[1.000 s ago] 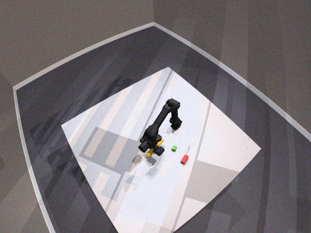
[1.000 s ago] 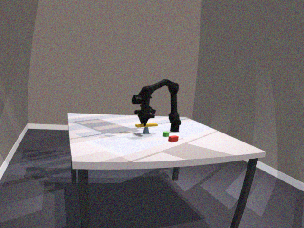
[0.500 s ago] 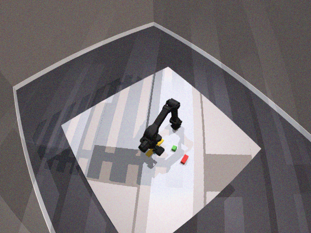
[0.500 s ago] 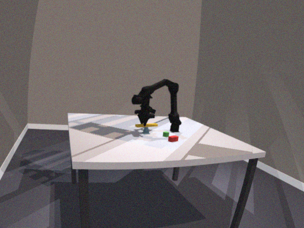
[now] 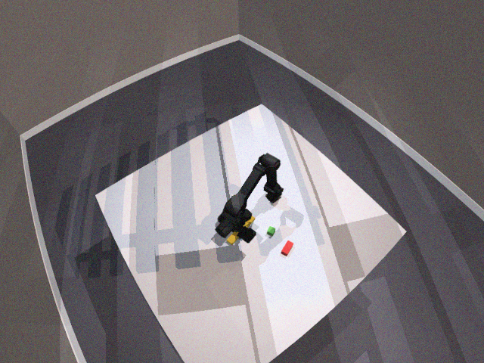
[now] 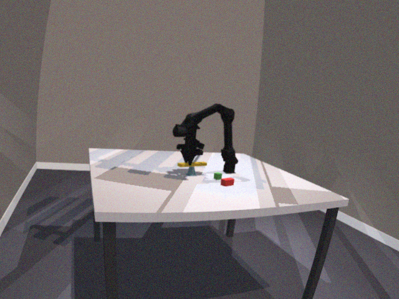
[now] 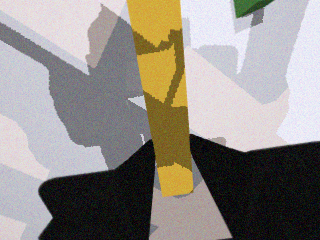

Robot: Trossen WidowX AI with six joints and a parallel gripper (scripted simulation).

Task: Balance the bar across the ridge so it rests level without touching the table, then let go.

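Right now the yellow bar is 3 cm behind my gripper tip and 1 cm to the right of it. Also, from my gripper tip: red block: 16 cm behind, 20 cm to the left, 4 cm below; green cube: 15 cm behind, 7 cm to the left, 4 cm below.
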